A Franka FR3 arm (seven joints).
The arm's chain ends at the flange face. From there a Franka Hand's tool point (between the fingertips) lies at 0.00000 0.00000 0.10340 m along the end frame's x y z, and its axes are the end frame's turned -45 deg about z.
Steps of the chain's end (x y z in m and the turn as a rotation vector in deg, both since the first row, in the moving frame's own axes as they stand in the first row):
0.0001, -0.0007, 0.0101, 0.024, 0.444, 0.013
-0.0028, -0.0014, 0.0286, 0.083, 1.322, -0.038
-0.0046, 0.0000, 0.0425, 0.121, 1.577, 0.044
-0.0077, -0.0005, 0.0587, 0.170, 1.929, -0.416
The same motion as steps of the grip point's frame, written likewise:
0.0012, 0.0001, 0.0101, -0.297, 0.331, 0.013
0.0008, -0.0014, 0.0286, -0.876, 0.993, -0.038
-0.0011, -0.0014, 0.0425, -1.030, 1.201, 0.044
-0.0024, -0.0036, 0.0586, -1.244, 1.484, -0.416

